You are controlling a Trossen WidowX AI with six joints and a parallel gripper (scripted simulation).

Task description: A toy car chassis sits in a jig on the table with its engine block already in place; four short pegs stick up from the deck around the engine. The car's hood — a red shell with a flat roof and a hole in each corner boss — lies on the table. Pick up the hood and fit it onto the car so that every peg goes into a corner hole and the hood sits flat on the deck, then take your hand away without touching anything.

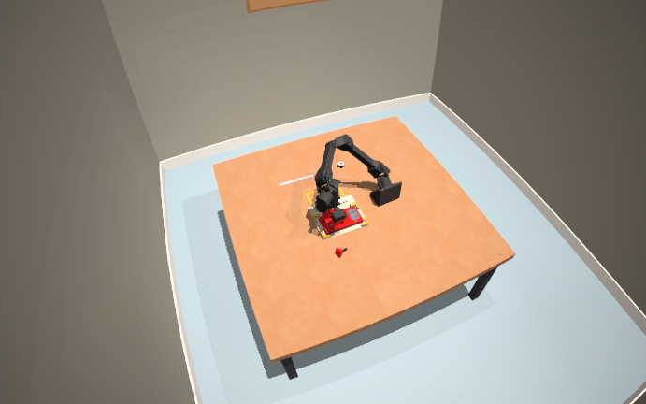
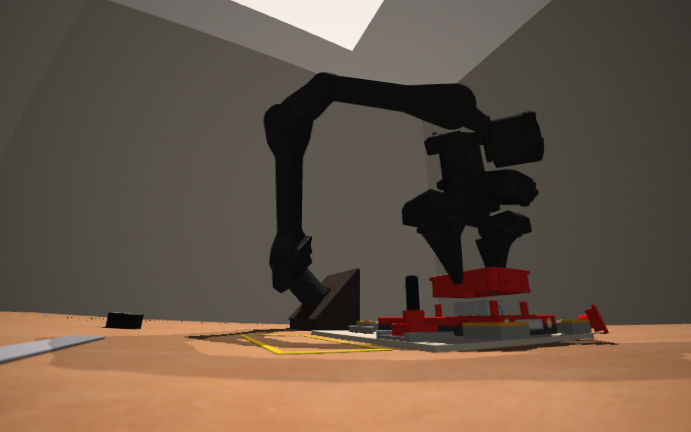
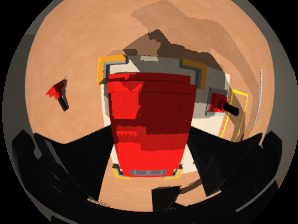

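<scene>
Right now my gripper tip is right at the red hood. The rest, counted from my gripper tip: jig (3 cm behind, 3 cm to the right, 5 cm below); then strip (10 cm ahead, 37 cm to the right, 6 cm below); then grey engine block (4 cm below).
</scene>
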